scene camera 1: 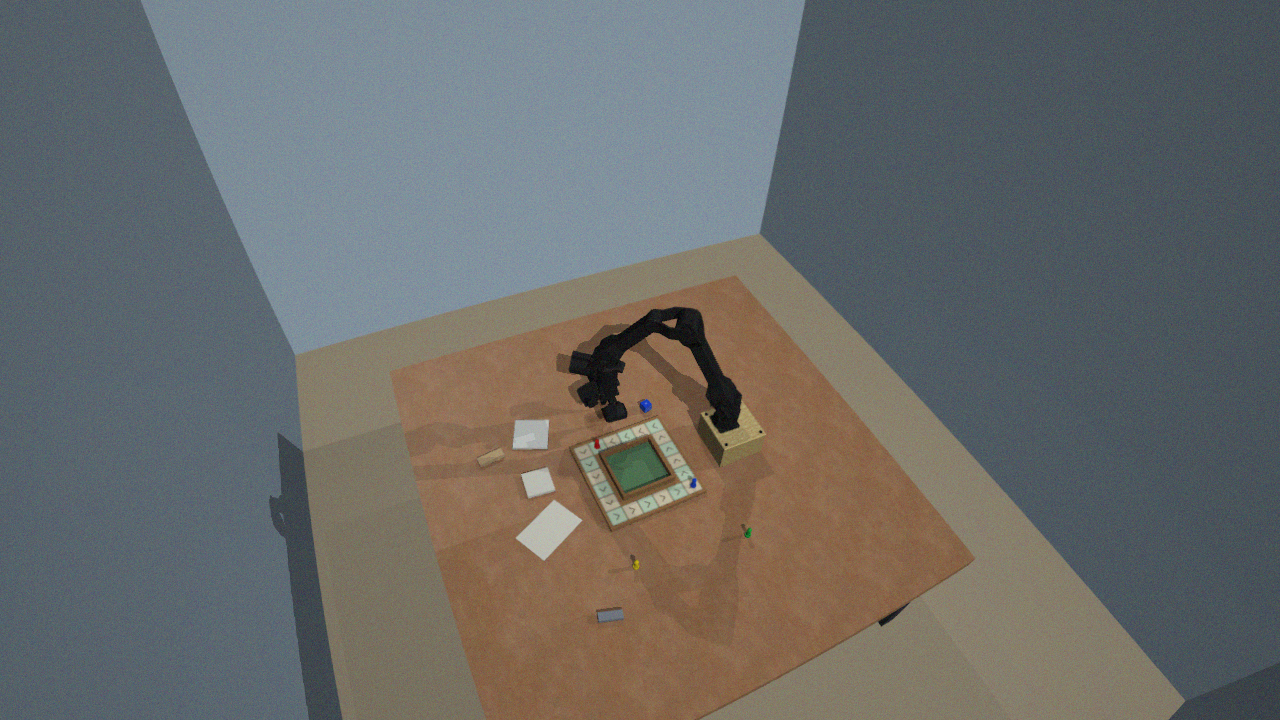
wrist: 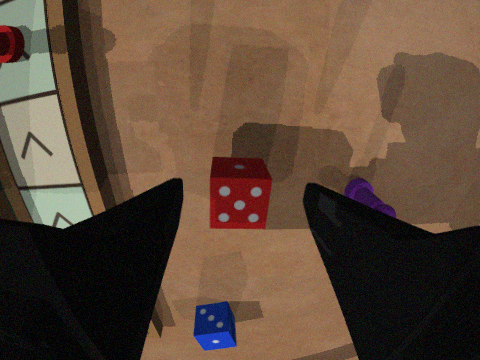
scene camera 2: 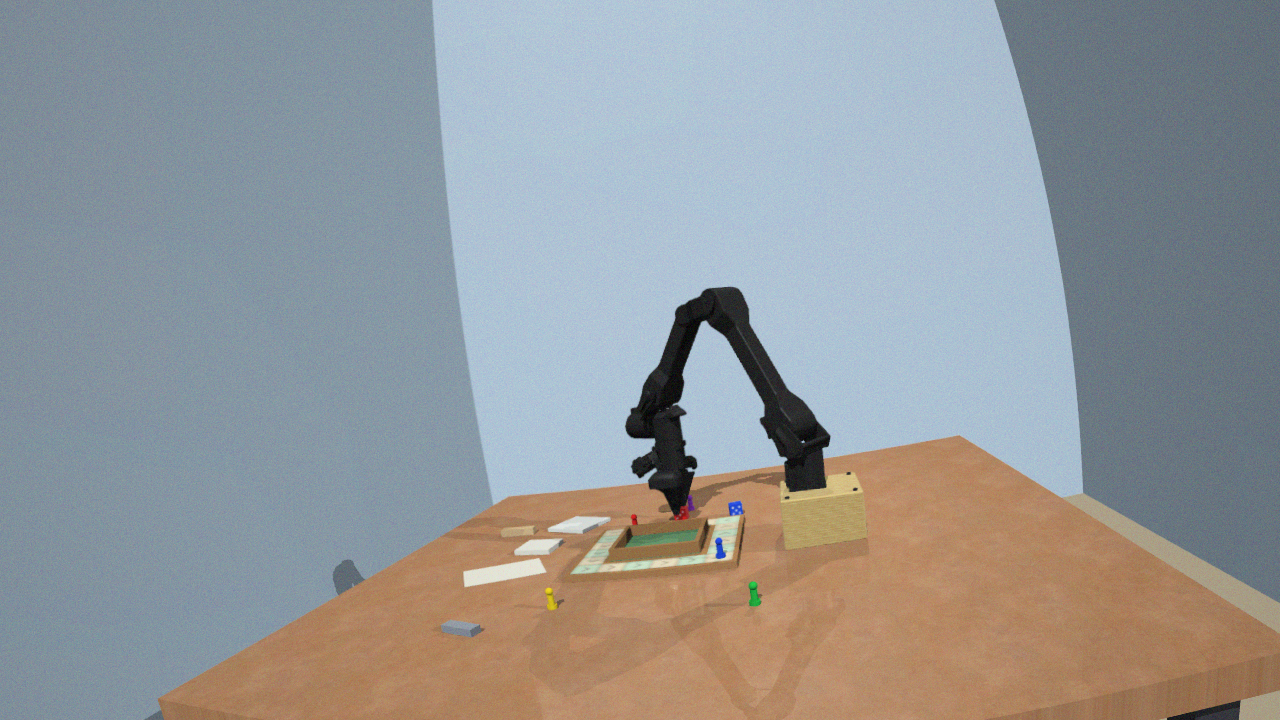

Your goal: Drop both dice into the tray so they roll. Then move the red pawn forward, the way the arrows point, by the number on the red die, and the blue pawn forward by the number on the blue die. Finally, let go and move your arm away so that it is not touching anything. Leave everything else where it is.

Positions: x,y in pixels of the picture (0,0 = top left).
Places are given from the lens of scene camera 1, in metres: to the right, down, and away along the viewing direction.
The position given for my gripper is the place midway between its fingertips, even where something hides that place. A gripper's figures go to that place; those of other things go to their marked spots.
my gripper (scene camera 1: pixel 606 411): -0.10, 0.15, 1.80
green tray (scene camera 1: pixel 639 466): 0.00, 0.29, 1.67
